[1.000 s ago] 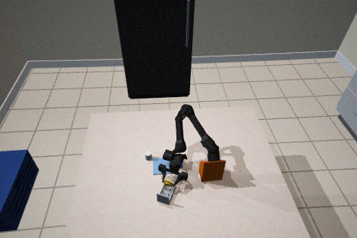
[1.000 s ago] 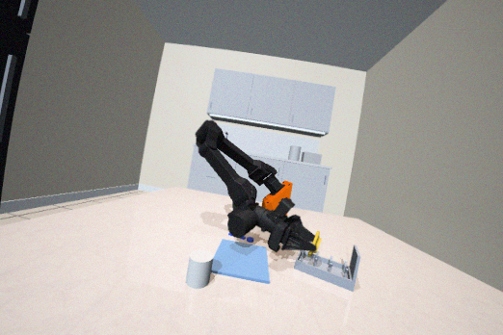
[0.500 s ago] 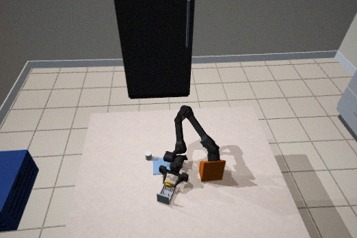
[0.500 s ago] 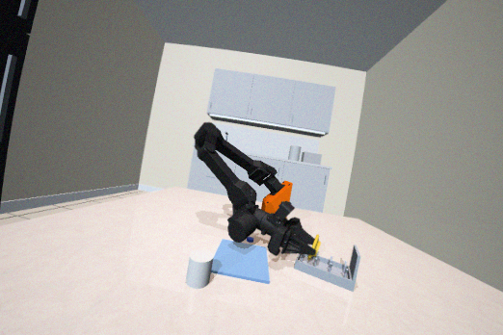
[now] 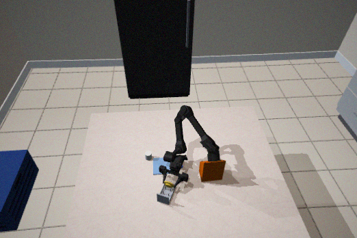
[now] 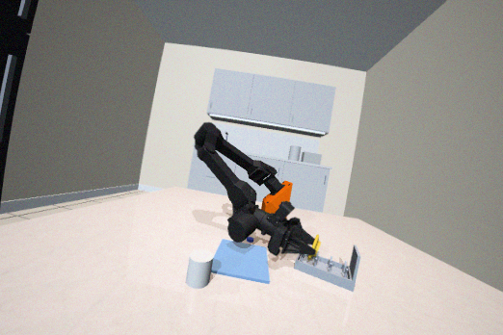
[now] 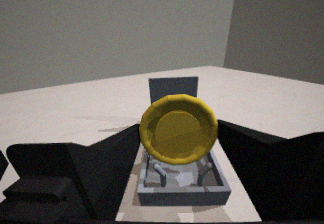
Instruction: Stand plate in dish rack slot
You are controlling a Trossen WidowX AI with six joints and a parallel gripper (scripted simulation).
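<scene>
The yellow plate is 10 mm to the right of my gripper tip. Also, from my gripper tip: dish rack: 30 mm below, 20 mm to the left, 10 mm ahead; then blue spoon: 170 mm to the right, 130 mm behind, 50 mm below; then light blue mat: 190 mm to the right, 50 mm below, 10 mm behind.
</scene>
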